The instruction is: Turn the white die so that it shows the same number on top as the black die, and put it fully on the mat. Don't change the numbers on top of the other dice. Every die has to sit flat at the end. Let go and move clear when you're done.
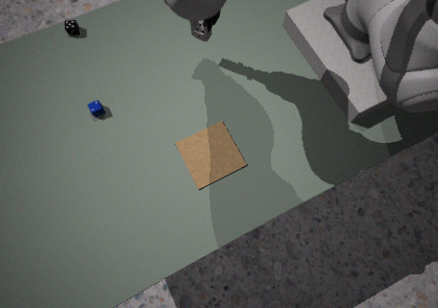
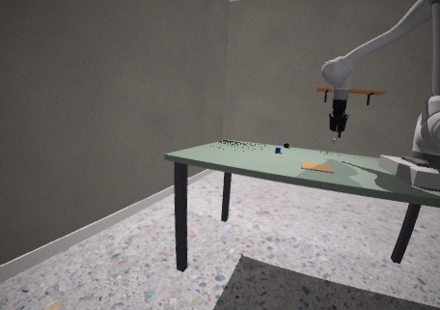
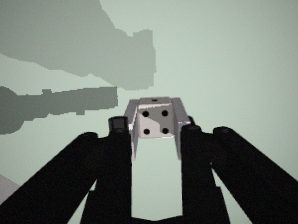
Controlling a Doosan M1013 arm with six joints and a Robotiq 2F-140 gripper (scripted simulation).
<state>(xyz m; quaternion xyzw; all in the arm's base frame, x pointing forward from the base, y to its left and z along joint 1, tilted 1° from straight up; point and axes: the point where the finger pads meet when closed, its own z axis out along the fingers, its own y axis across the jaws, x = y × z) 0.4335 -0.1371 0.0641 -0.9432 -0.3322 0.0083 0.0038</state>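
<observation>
Right now my hand is 2 cm above the white die. From my hand the other things lie so: brown mat 28 cm to the left, 13 cm below, 10 cm ahead; blue die 33 cm ahead, 11 cm below, 4 cm to the left; black die 31 cm ahead, 23 cm to the right, 11 cm below.
</observation>
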